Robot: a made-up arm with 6 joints. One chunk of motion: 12 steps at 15 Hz.
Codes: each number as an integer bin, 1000 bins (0 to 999) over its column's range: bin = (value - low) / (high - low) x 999, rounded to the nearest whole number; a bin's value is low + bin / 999 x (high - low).
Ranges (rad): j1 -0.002..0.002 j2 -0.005..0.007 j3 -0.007..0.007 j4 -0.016..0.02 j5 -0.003..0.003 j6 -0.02..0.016
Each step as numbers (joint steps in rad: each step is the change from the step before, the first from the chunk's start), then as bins.
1 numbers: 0.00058 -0.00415 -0.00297 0.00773 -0.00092 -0.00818
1 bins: 644 71 288 659 346 328
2 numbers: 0.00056 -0.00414 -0.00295 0.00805 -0.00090 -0.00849
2 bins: 639 72 289 667 350 319
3 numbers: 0.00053 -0.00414 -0.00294 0.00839 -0.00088 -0.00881
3 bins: 632 72 290 677 353 311
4 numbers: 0.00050 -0.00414 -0.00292 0.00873 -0.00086 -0.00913
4 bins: 624 72 291 686 356 302
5 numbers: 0.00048 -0.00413 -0.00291 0.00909 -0.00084 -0.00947
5 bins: 619 72 292 696 360 292
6 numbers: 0.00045 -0.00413 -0.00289 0.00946 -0.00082 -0.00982
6 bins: 612 72 293 707 363 282
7 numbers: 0.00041 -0.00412 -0.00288 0.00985 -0.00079 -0.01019
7 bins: 602 73 294 717 368 272
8 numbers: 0.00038 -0.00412 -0.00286 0.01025 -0.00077 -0.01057
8 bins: 594 73 295 728 371 262
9 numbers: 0.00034 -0.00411 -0.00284 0.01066 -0.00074 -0.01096
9 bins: 584 74 297 740 376 251
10 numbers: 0.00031 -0.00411 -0.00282 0.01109 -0.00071 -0.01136
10 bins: 577 74 298 752 381 240
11 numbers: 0.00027 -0.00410 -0.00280 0.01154 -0.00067 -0.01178
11 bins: 567 75 300 764 388 228
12 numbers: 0.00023 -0.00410 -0.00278 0.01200 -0.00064 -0.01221
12 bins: 557 75 301 777 393 216
